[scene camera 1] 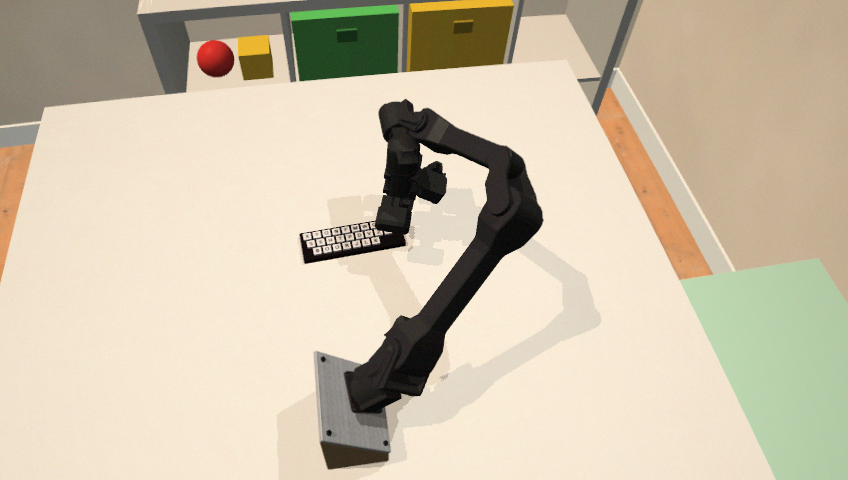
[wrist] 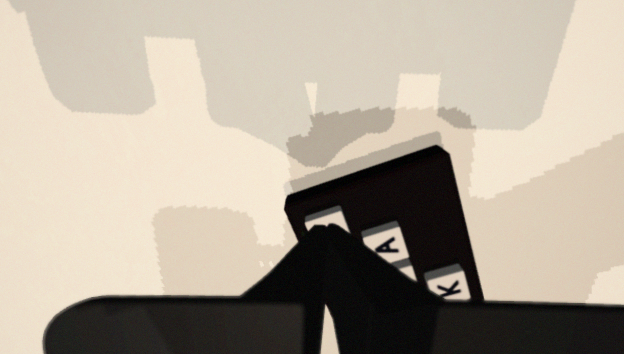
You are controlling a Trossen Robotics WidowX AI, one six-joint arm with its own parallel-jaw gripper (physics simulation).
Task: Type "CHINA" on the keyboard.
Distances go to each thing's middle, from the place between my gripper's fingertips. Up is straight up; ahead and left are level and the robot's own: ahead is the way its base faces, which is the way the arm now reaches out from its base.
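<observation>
For the black keyboard (scene camera 1: 394, 240), my gripper is now 20 mm above it, and it's also 20 mm past it and 90 mm to the right of it.
</observation>
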